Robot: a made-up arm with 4 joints.
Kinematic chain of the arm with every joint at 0, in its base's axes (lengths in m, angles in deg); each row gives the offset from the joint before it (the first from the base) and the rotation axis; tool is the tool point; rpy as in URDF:
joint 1: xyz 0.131 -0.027 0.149 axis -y
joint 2: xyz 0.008 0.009 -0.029 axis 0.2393 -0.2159 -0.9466
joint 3: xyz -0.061 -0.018 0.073 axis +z
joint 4: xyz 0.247 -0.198 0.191 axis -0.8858 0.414 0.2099
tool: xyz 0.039 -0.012 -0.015 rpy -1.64 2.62 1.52
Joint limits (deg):
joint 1: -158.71..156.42
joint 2: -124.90..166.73
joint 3: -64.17..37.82
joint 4: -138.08..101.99
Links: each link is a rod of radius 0.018 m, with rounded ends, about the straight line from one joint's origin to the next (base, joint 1, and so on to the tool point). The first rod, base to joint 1, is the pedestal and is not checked.
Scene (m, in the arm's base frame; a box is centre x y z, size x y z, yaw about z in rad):
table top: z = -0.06
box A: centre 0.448 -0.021 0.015 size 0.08 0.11 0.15 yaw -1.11
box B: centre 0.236 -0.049 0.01 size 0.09 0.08 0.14 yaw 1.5
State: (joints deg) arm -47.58 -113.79 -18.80 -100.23
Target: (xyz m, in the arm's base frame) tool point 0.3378 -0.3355 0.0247
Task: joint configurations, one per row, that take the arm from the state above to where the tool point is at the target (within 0.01 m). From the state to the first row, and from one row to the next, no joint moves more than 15 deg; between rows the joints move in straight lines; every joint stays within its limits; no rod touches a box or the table.
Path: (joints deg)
1: -41.47 -99.03 -27.62 -94.26
2: -35.36 -84.28 -36.43 -88.30
3: -29.24 -69.52 -45.25 -82.33
4: -38.67 -56.27 -38.86 -81.39
5: -48.10 -43.02 -32.47 -80.44
6: -57.53 -29.77 -26.08 -79.50
7: -66.96 -16.52 -19.68 -78.55
8: -76.39 -3.27 -13.29 -77.61
9: -85.82 9.98 -6.90 -76.66
10: -95.24 23.23 -0.51 -75.72

